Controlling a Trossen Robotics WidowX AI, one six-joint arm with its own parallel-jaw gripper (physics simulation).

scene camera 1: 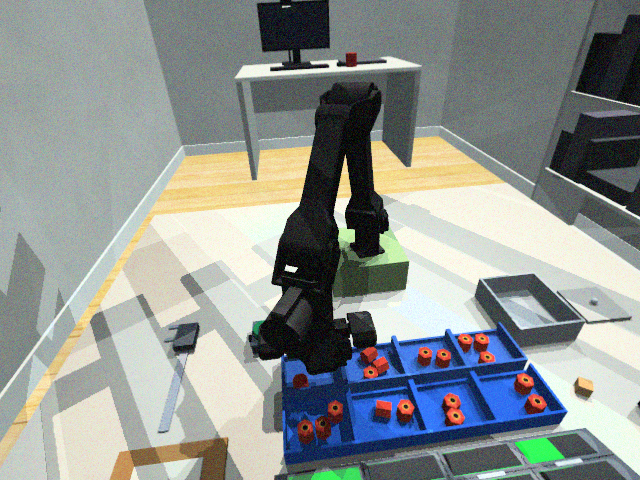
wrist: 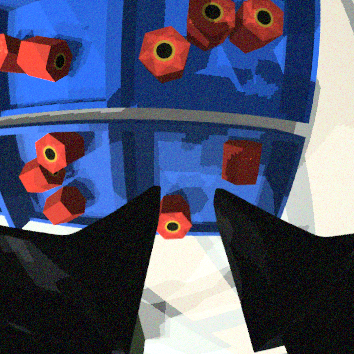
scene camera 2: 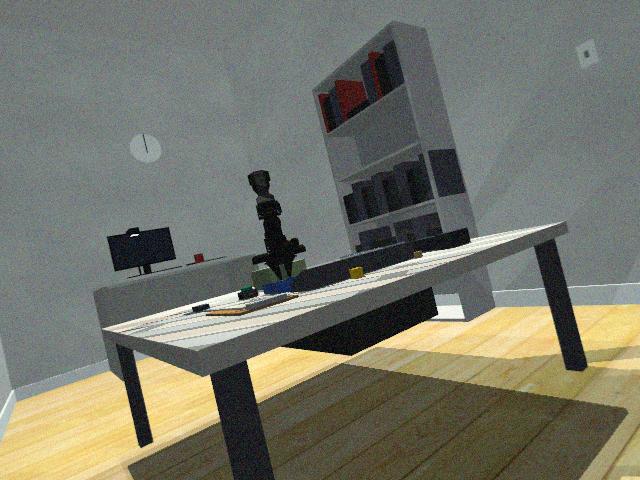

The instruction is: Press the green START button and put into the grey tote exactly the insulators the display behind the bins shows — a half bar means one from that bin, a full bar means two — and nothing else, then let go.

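Pixels of known places: gripper, fingertip midpoint: [wrist: 187,194] [scene camera 2: 285,278]; arm's base, origin of the base link: [scene camera 1: 367,248] [scene camera 2: 280,264].
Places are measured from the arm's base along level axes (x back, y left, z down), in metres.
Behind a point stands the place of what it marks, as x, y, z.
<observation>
My gripper [scene camera 1: 320,356] @[-0.240, -0.200, 0.048] [scene camera 2: 282,274] @[-0.240, -0.200, 0.048] [wrist: 187,194] @[-0.240, -0.200, 0.048] is open and empty, over the back left bin. In the wrist view a red insulator [wrist: 173,220] @[-0.218, -0.189, 0.054] stands beside and beyond the left fingertip, and another insulator [wrist: 241,162] @[-0.252, -0.235, 0.055] [scene camera 1: 299,380] @[-0.250, -0.241, 0.055] lies in the same bin. Several more insulators [scene camera 1: 405,410] @[-0.358, -0.098, 0.054] [wrist: 164,52] @[-0.316, -0.200, 0.054] are in the other bins of the blue bin block [scene camera 1: 361,446] @[-0.381, -0.183, 0.061] [wrist: 65,15] @[-0.368, -0.138, 0.078]. The green START button [scene camera 1: 256,328] @[-0.116, -0.292, 0.044] [scene camera 2: 247,290] @[-0.136, -0.291, 0.056] is partly hidden behind the gripper in scene view 1. The grey tote [scene camera 1: 555,334] @[-0.321, 0.247, 0.058] shows no insulator inside. The display [scene camera 1: 403,469] @[-0.436, -0.148, 0.037] shows green bars but is cut off.
A flat lid with a knob [scene camera 1: 610,310] @[-0.301, 0.427, 0.076] lies right of the tote. A small wooden block [scene camera 1: 584,386] [scene camera 2: 418,254] is right of the bins. A caliper [scene camera 1: 186,336] @[-0.067, -0.431, 0.065] and an orange frame [scene camera 1: 214,459] @[-0.319, -0.393, 0.078] lie left. A yellow block [scene camera 2: 356,272] @[-0.565, -0.222, 0.067] stands by the display's back.
</observation>
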